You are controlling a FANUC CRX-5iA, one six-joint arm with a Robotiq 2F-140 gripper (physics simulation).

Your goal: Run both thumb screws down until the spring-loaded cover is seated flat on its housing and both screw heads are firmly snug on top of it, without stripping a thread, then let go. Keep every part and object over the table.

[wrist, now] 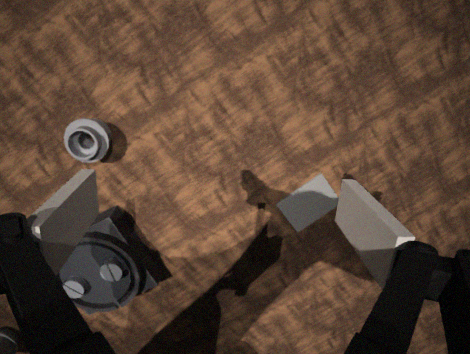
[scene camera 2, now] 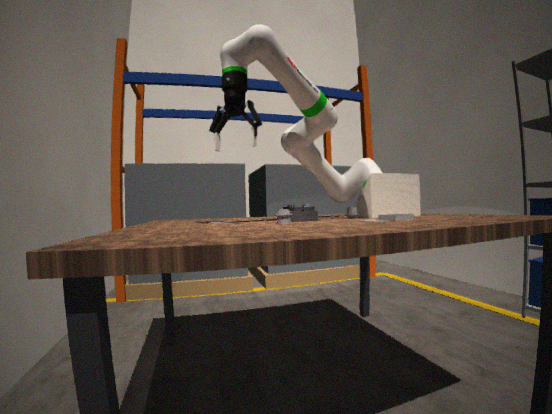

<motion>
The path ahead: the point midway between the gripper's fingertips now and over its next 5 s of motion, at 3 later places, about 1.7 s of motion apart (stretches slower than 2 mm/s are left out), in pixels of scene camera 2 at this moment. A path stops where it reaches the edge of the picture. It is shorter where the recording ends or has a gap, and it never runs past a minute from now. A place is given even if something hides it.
My gripper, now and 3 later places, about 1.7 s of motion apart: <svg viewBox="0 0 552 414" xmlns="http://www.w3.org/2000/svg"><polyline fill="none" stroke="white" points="235,148 243,164 276,164 286,187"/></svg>
</motion>
